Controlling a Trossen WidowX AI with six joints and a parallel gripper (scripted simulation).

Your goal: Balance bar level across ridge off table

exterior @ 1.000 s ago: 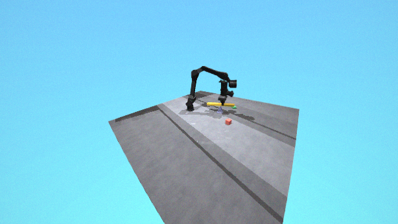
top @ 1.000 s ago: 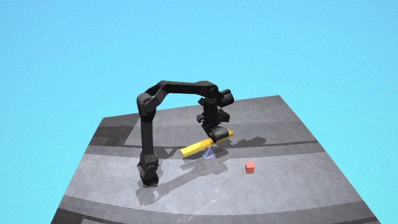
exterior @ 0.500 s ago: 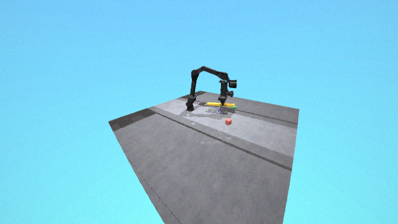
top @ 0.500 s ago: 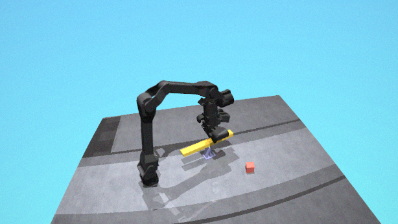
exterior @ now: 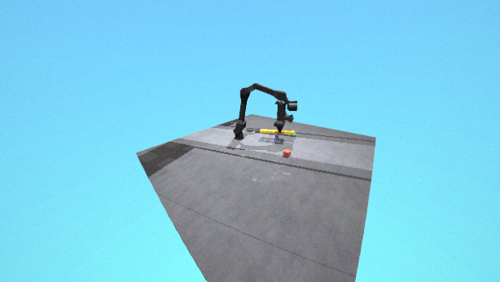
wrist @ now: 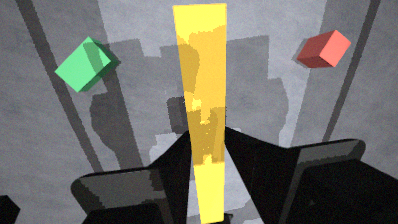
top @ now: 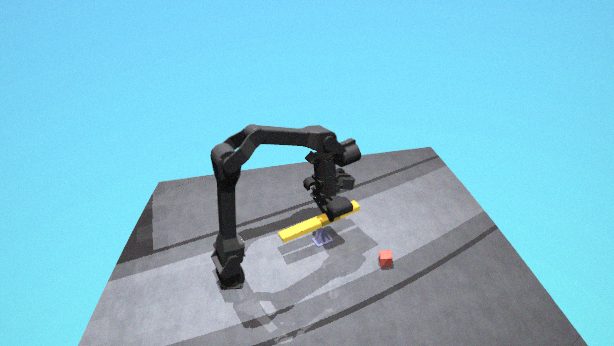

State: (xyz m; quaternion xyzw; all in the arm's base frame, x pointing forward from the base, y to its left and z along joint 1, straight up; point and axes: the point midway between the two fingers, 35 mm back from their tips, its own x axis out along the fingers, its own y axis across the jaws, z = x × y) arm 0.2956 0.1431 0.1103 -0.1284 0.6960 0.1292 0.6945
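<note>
Right now my gripper tip is 3 cm past the yellow bar and 1 cm to the left of it. Round my gripper tip: purple ridge 4 cm below, 2 cm behind, 1 cm to the right; then green block 16 cm to the left, 7 cm below, 2 cm ahead; then red cube 15 cm to the right, 14 cm ahead, 6 cm below.
</note>
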